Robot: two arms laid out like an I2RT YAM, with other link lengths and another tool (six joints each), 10 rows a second.
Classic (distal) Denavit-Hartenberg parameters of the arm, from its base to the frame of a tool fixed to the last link. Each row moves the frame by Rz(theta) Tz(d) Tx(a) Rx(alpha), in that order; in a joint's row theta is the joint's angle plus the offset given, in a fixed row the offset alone. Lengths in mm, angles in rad.
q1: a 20.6, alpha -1.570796, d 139.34, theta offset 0
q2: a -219.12, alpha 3.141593, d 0, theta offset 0
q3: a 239.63, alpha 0, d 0, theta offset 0.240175
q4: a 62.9, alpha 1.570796, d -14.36, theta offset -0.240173
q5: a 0, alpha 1.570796, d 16.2, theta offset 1.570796
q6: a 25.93, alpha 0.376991, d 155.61, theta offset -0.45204
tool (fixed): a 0, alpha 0, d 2.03, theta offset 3.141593
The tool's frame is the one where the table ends.
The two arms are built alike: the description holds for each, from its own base.
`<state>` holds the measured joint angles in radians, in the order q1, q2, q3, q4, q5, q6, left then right.
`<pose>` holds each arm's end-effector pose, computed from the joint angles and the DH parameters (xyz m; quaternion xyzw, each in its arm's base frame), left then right.
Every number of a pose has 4 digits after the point. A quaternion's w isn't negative.
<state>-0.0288 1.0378 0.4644 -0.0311 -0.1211 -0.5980 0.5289 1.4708 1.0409 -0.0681 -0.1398 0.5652</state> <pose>0.3216 0.0120 0.1297 0.1272 0.8123 0.3228 0.4688 0.3578 0.2215 0.1898 0.3977 0.6344 0.6124 0.2537</pose>
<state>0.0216 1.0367 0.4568 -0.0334 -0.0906 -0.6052 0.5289 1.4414 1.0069 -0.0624 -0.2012 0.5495</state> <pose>0.3190 0.0235 0.1265 0.1110 0.8197 0.3197 0.4622 0.3474 0.2268 0.1885 0.3815 0.6421 0.6239 0.2302</pose>
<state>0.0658 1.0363 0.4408 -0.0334 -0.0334 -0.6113 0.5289 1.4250 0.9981 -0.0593 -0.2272 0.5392</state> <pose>0.3149 0.0284 0.1202 0.1037 0.8289 0.3032 0.4585 0.3436 0.2293 0.1922 0.3707 0.6433 0.6318 0.2228</pose>
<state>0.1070 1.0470 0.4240 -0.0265 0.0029 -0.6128 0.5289 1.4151 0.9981 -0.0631 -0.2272 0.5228</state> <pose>0.3109 0.0354 0.1117 0.0955 0.8374 0.2950 0.4501 0.3430 0.2289 0.1957 0.3626 0.6452 0.6331 0.2268</pose>
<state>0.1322 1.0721 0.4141 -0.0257 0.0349 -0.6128 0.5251 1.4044 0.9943 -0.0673 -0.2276 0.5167</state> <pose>0.3073 0.0378 0.1009 0.0948 0.8479 0.2835 0.4379 0.3424 0.2268 0.1976 0.3606 0.6451 0.6334 0.2294</pose>
